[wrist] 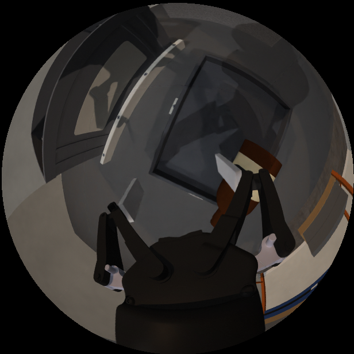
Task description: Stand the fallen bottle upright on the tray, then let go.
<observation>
In view: my gripper (177, 174), a brown bottle (252, 157) and a pale strip (160, 62).
</observation>
